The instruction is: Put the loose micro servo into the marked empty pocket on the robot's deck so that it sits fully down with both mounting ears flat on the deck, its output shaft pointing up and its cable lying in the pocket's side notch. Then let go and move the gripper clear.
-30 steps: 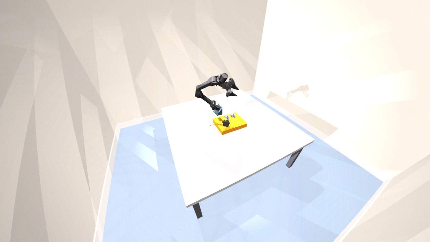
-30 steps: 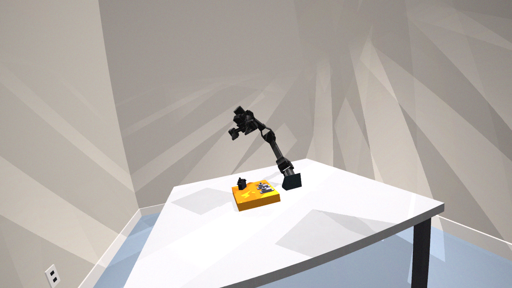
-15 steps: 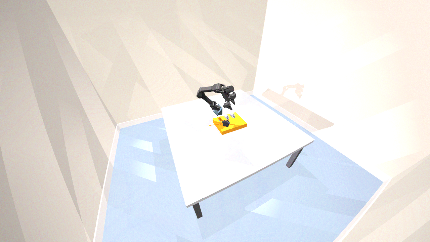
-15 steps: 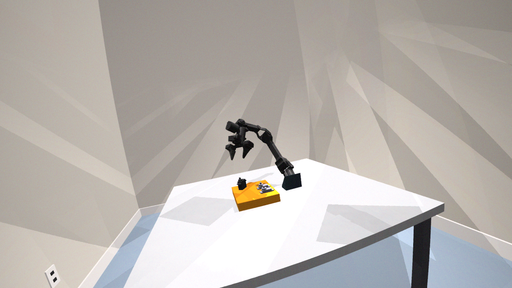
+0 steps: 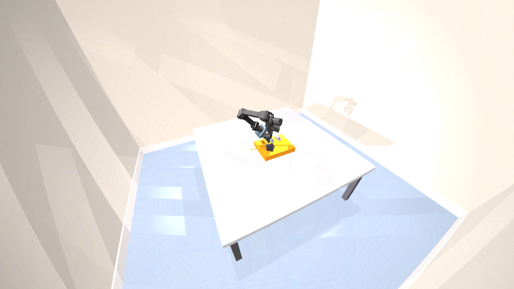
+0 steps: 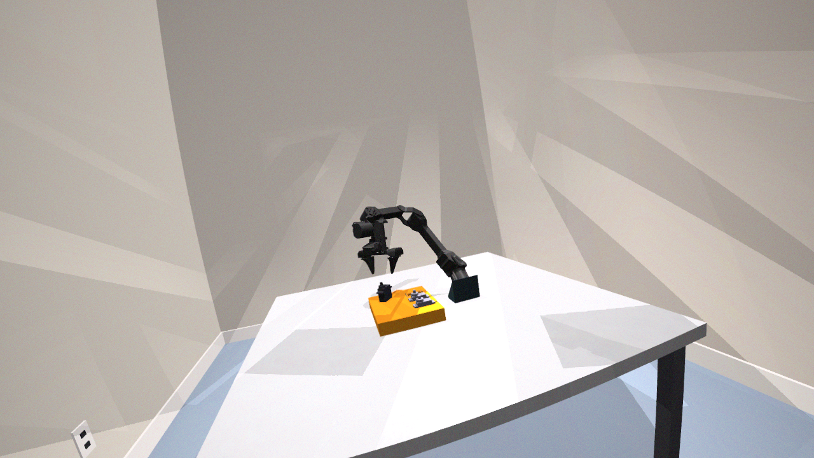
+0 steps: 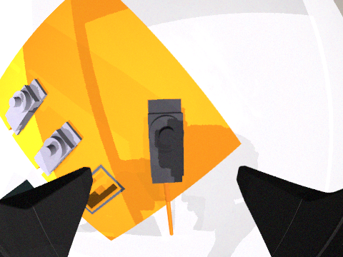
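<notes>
The orange deck is 8 cm to the left of my gripper tip and 13 cm below it.
</notes>
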